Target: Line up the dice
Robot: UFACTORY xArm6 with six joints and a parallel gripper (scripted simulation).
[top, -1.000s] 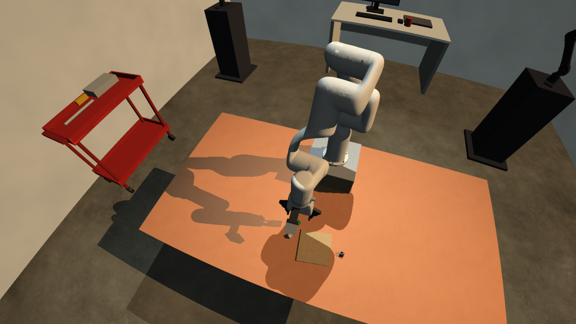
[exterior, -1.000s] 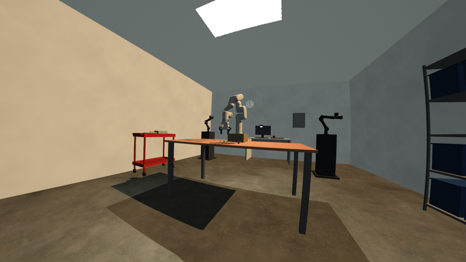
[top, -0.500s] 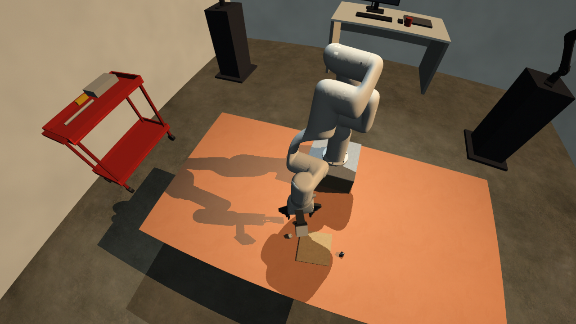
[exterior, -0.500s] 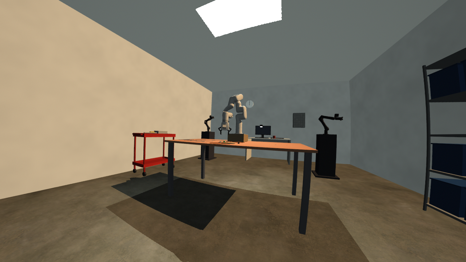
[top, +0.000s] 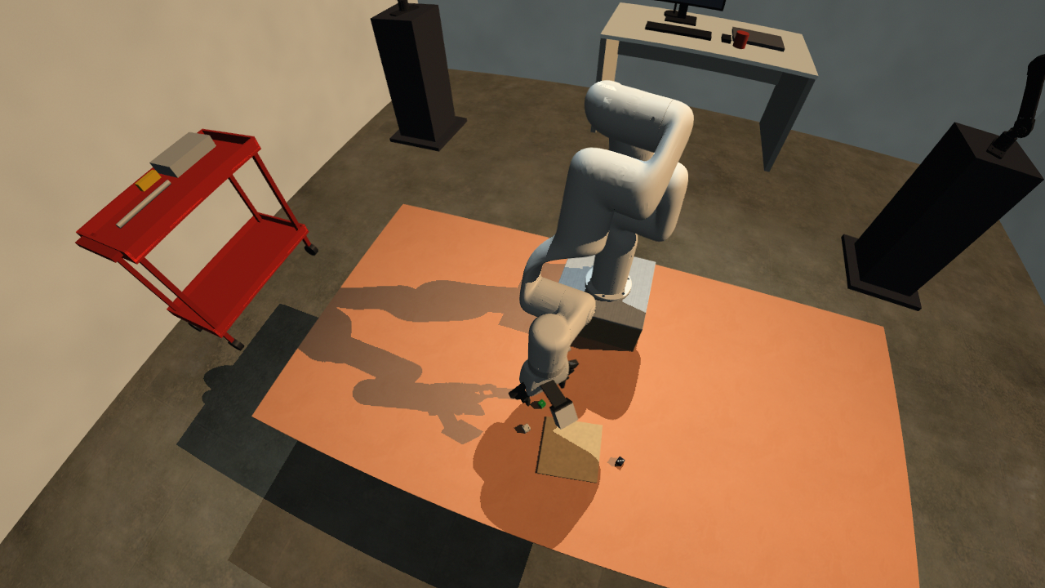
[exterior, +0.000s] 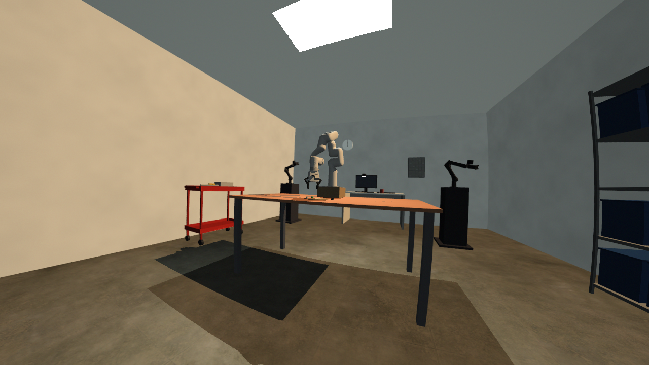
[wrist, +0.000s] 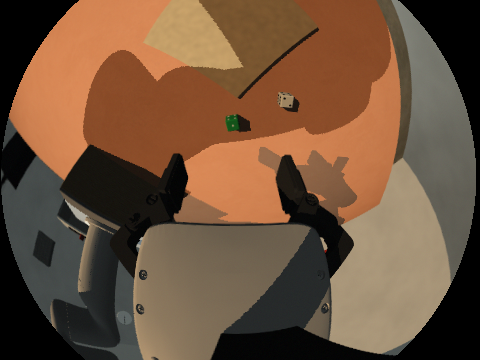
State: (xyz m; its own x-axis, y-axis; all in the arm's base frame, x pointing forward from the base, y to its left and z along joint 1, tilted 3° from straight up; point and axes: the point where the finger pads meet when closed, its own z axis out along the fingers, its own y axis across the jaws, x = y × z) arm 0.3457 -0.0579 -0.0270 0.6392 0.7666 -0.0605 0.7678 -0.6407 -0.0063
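Now: hand 90 mm above the green die. From my hand the other things lie so: black die 70 mm ahead, 220 mm to the left, 90 mm below; white die 70 mm ahead, 10 mm to the right, 90 mm below; tan mat 80 mm ahead, 100 mm to the left, 100 mm below.
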